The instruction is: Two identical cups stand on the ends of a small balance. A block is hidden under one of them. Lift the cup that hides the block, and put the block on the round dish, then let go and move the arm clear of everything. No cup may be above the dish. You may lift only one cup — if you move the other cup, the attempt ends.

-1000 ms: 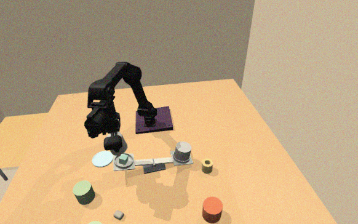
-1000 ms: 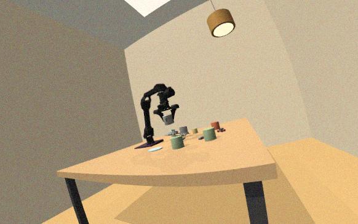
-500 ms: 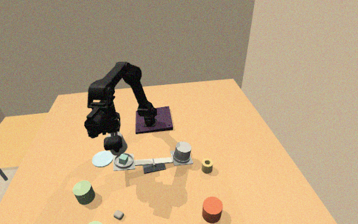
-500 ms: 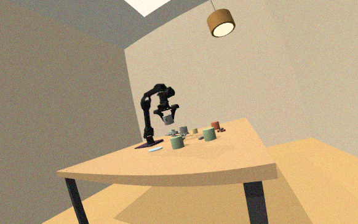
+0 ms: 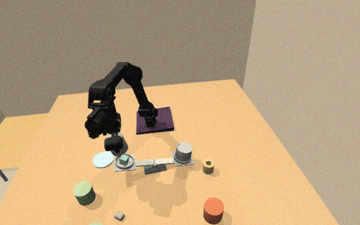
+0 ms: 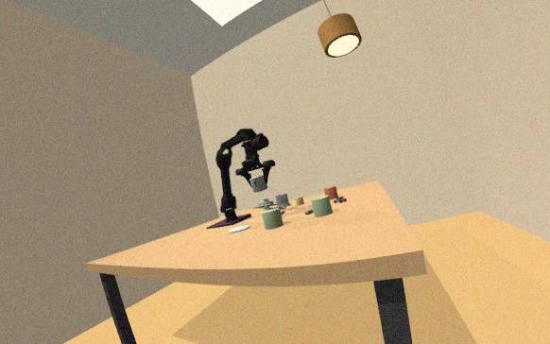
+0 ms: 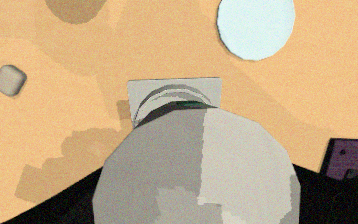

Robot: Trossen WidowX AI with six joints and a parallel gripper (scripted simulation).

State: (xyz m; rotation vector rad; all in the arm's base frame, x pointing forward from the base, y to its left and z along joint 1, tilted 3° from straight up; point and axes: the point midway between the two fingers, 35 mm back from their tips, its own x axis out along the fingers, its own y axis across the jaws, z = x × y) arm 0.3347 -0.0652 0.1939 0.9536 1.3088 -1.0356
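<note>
Now: gripper tip 10 mm to the right of the pale green block and 80 mm above it. Also, from my gripper tip: pale blue round dish 80 mm behind, 120 mm to the right, 170 mm below; then small grey pebble 210 mm ahead, 20 mm to the left, 160 mm below; then yellow ring 20 mm behind, 370 mm to the left, 150 mm below.
</note>
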